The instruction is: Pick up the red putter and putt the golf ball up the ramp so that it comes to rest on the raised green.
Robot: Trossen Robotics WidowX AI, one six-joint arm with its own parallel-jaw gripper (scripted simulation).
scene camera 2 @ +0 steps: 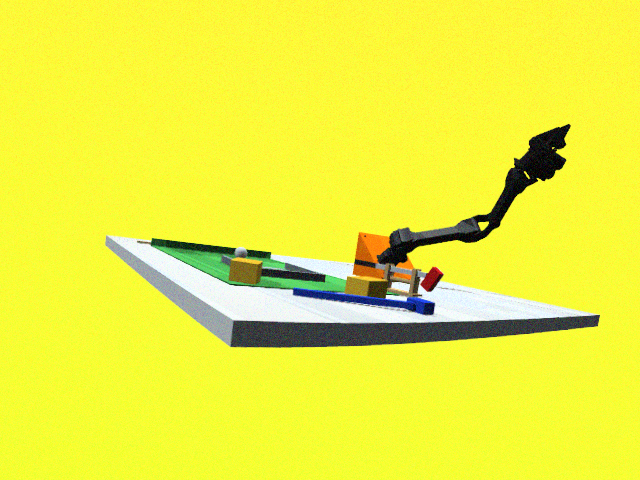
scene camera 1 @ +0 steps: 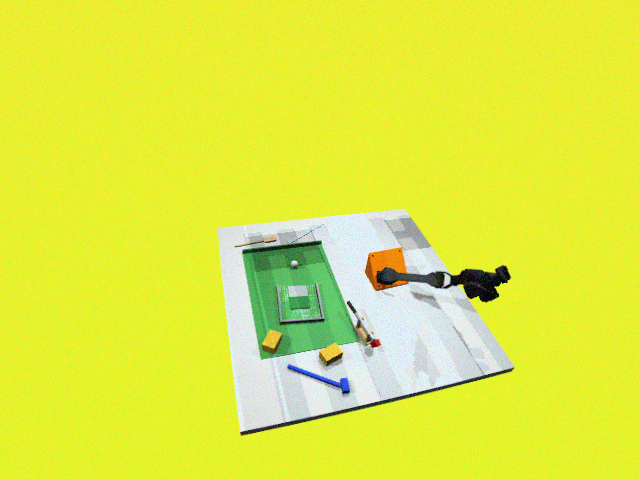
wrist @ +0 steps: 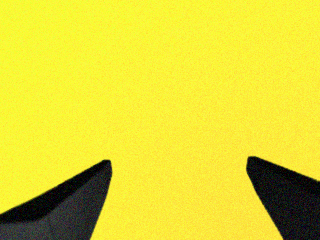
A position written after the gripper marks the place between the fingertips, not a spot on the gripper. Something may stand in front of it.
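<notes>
The gripper [scene camera 2: 565,126], visible also in scene camera 1 [scene camera 1: 497,286] and in the wrist view [wrist: 178,164], is open and holds nothing. A green mat [scene camera 1: 264,270] is present, visible in scene camera 2 [scene camera 2: 210,263] too. There is also a blue putter [scene camera 2: 414,304]; in the wrist view the putter is out of frame.
</notes>
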